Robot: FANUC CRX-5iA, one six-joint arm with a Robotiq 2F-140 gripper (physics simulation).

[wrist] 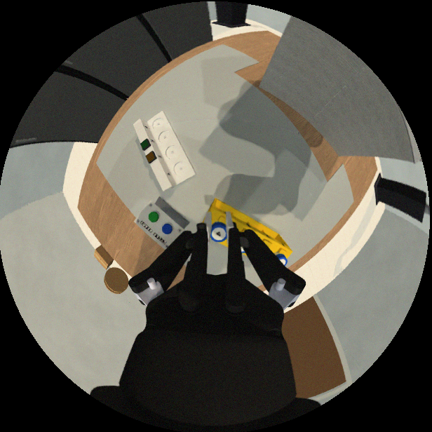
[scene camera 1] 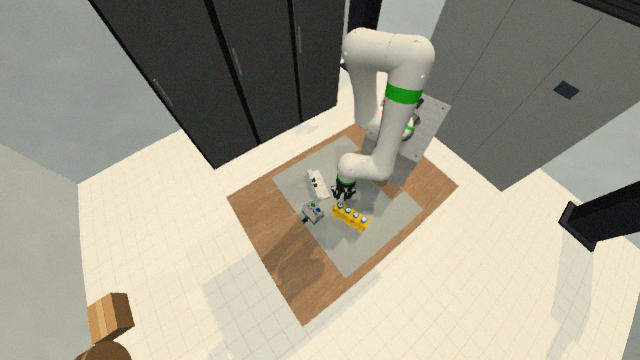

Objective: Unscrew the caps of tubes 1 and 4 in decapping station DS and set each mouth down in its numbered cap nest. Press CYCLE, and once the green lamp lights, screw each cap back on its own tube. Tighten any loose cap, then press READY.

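Frame: origin at the arm's base, x up, y ahead, z left, level; centimetres.
Seen in the pictures: gripper, fingertip midpoint: (scene camera 1: 340,202).
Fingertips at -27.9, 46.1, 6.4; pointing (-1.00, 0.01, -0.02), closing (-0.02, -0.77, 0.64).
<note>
A point is followed by its place in that frame, as x, y, z.
The yellow decapping station (scene camera 1: 356,226) @(-38.3, 44.5, 21.9) (wrist: 265,242) holds a row of tubes with blue-rimmed white caps. My gripper (scene camera 1: 340,202) @(-27.9, 46.1, 6.4) (wrist: 218,218) is shut on the cap of tube 4 (wrist: 218,232), at the station's end nearest the button box; its fingers stand on both sides of it. The cap of tube 1 (scene camera 1: 364,219) @(-26.6, 42.1, 23.1) (wrist: 282,260) sits at the far end. In the wrist view the fingers partly hide the caps between. The white nest block (scene camera 1: 321,189) @(-37.6, 47.0, -10.9) (wrist: 189,174) has round, empty nests. Its green lamp (wrist: 145,144) looks dark, beside a brown-amber lamp (wrist: 151,157).
The grey button box (scene camera 1: 313,215) @(-31.4, 62.9, 2.9) (wrist: 176,218) stands between nest block and station, with a green button (scene camera 1: 313,205) @(-31.8, 59.1, -2.4) (wrist: 153,216) and a blue button (scene camera 1: 318,210) @(-31.8, 58.6, 1.9) (wrist: 167,228). All stand on a grey mat (scene camera 1: 345,262) @(-38.8, 63.0, 34.3) (wrist: 210,75) on the wooden table (scene camera 1: 250,205) @(-39.1, 91.1, -28.9) (wrist: 95,190).
</note>
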